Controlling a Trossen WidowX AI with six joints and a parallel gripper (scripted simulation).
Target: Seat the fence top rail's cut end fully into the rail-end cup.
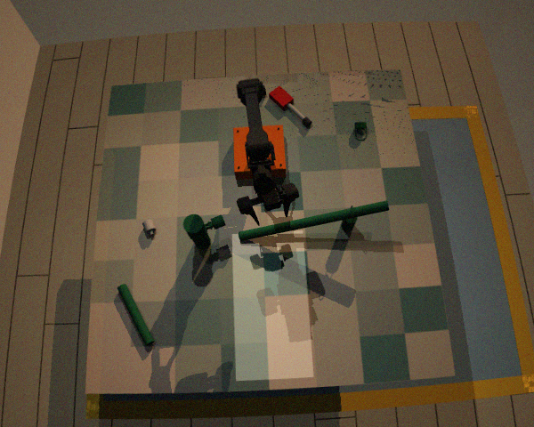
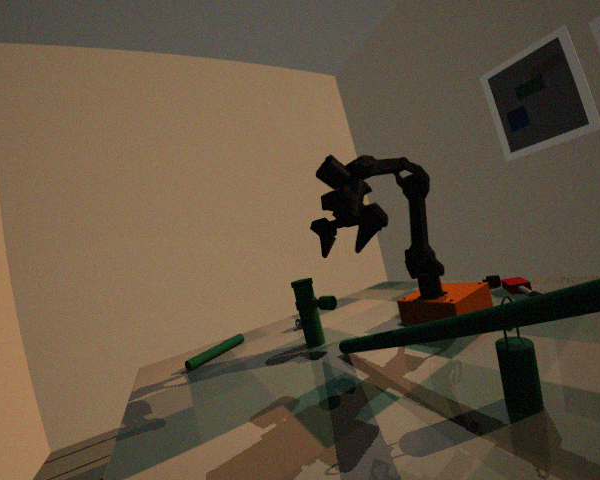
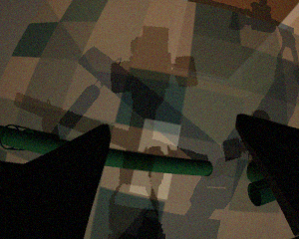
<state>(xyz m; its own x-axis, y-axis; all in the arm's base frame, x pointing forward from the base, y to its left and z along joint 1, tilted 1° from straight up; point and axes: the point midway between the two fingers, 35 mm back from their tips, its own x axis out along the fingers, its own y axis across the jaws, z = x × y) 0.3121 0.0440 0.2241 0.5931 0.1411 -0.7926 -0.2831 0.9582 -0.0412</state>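
Now: gripper tip 200 mm to the left of the green rail-end cup, 140 mm above it and 50 mm past it. From my gripper tip the other things lie so: small white piece (470 mm to the right, 250 mm below, 70 mm behind); short green post (280 mm to the left, 160 mm below, 70 mm behind); green tube (500 mm to the right, 250 mm below, 250 mm ahead).
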